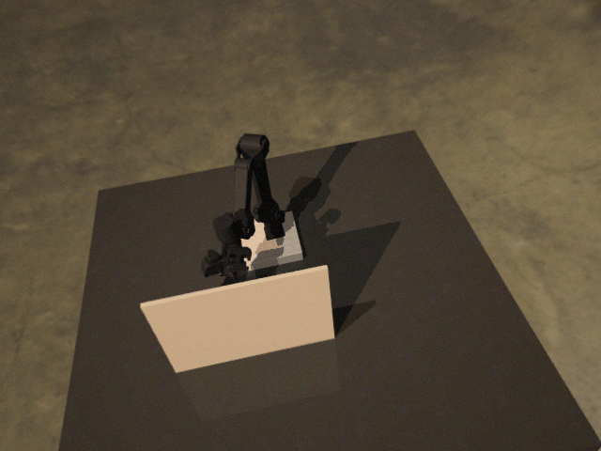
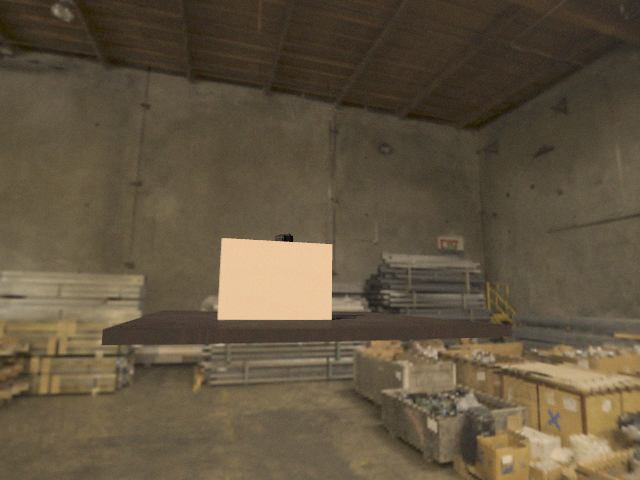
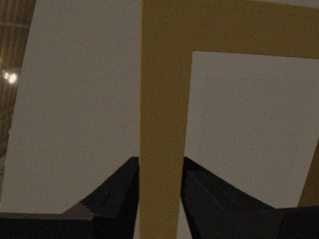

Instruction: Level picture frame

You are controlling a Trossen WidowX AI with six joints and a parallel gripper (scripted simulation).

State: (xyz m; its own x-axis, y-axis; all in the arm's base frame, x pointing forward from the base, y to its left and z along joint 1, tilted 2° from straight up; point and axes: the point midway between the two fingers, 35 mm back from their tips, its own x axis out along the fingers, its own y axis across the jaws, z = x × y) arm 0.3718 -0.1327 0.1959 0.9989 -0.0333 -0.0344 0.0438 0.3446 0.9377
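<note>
My gripper tip is 50 mm above the yellow picture frame, 10 mm to the left of it and 10 mm short of it. Also, from my gripper tip: wall panel (80 mm below, 20 mm ahead, 10 mm to the left).
</note>
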